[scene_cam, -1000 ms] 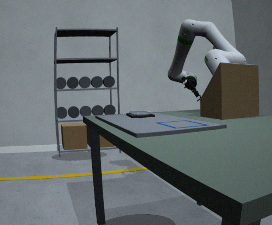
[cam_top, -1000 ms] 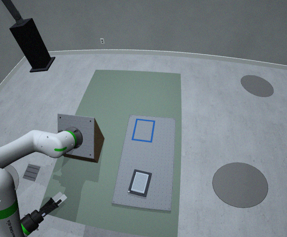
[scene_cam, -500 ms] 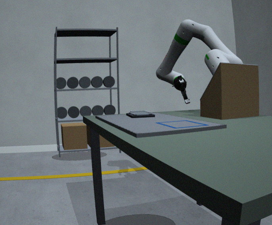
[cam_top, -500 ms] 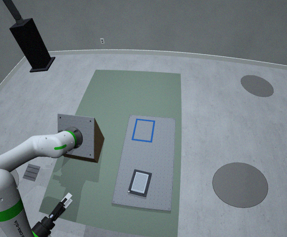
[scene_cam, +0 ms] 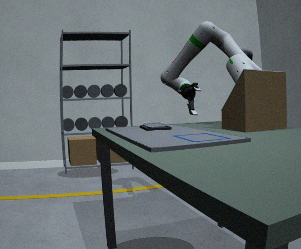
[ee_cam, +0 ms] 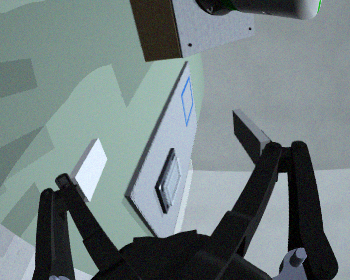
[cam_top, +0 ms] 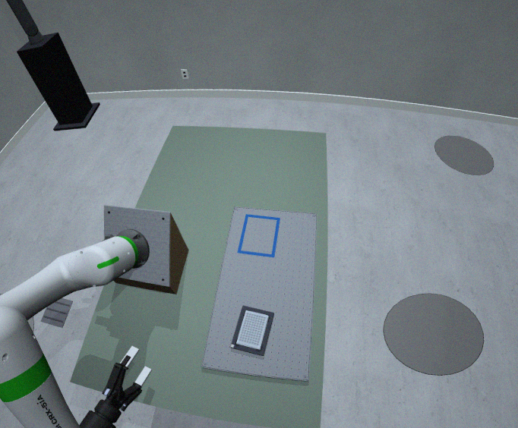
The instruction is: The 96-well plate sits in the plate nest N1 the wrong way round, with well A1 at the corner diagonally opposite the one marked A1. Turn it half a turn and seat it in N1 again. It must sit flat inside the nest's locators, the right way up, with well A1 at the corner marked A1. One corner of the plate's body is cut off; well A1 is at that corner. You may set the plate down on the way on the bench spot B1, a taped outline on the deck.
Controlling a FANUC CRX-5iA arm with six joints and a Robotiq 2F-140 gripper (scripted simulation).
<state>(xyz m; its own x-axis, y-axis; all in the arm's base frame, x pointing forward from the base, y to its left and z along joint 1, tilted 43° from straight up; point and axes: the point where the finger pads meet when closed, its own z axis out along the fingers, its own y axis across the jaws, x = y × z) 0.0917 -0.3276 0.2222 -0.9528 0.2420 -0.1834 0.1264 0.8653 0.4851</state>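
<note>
The white 96-well plate is 35 cm ahead of my hand, 15 cm to the left of it and 10 cm below it. Also, from my hand: dark plate nest N1: 35 cm ahead, 15 cm to the left, 11 cm below; white mark: 28 cm ahead, 11 cm below, 9 cm to the left.
</note>
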